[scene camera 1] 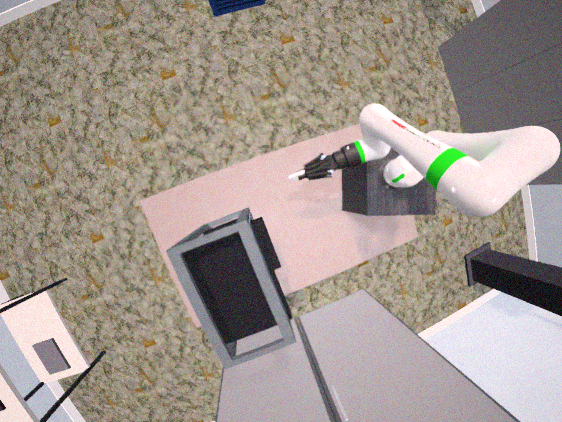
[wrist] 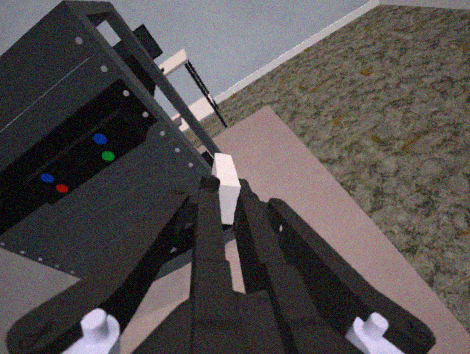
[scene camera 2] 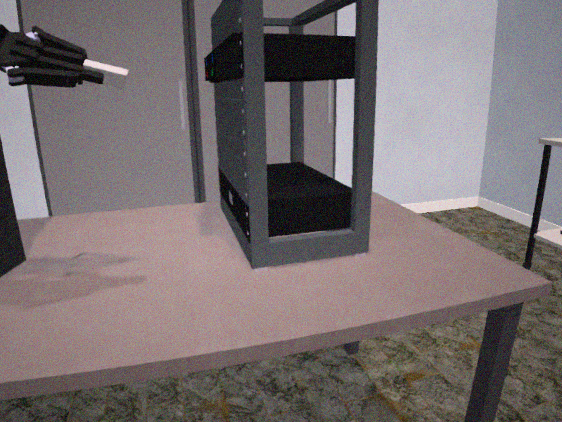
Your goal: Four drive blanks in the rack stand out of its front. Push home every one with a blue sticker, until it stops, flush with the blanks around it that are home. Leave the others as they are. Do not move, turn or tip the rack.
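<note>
My gripper is shut, with a white bar sticking out past its fingertips. It hangs above the table, in front of the rack and apart from it. The grey rack stands upright. A black drive unit sits high in it, its front standing forward of the panels. In the wrist view it bears a blue sticker, a green sticker, another blue sticker and a red sticker. How far each blank stands out cannot be told.
The rack stands on a pinkish table. A second black unit sits low in the rack. The arm's dark pedestal stands at the other end. A grey cabinet is beside the table.
</note>
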